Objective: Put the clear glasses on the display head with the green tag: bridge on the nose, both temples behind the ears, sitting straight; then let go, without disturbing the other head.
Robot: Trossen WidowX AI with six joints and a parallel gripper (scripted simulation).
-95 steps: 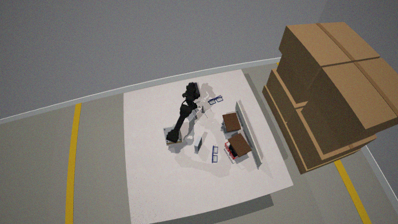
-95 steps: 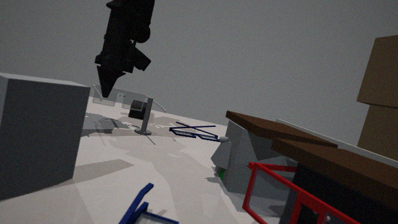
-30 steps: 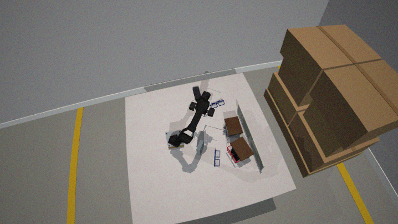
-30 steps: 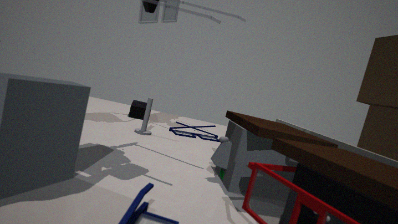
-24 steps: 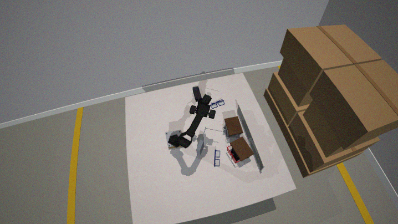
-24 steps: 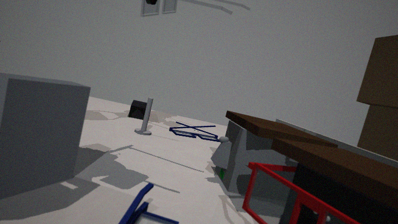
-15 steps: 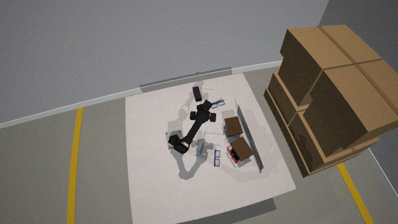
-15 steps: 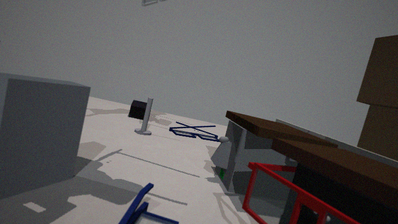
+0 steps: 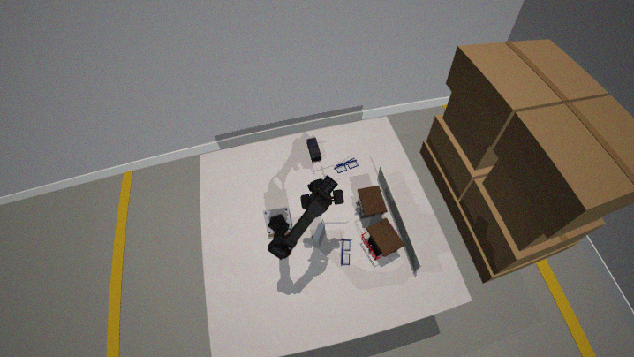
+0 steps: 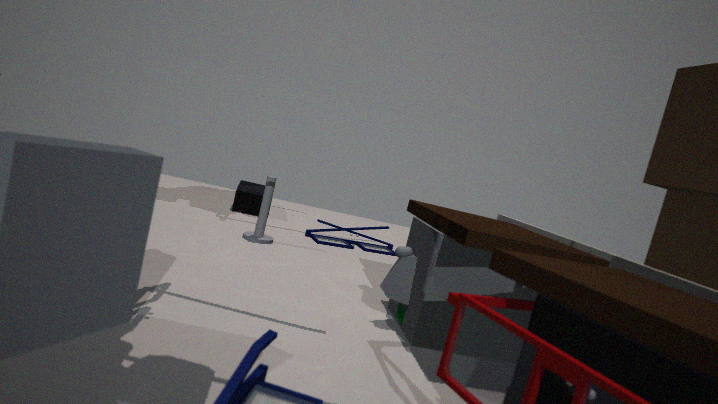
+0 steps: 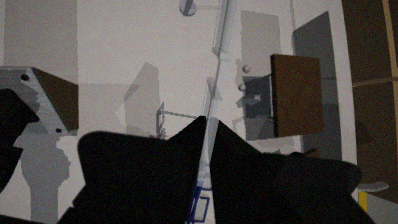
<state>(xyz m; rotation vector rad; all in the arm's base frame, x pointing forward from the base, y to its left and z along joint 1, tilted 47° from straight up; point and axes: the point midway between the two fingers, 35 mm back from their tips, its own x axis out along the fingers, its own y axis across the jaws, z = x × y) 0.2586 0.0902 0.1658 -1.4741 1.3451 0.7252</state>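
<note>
My gripper tip is 21 cm above the grey block, 8 cm to the left of it and 6 cm past it. The rest, counted from my gripper tip: small post 25 cm to the left, 24 cm below, 7 cm ahead; black box 51 cm to the left, 25 cm below, 6 cm ahead; grey display head 23 cm ahead, 21 cm below, 2 cm to the left.
</note>
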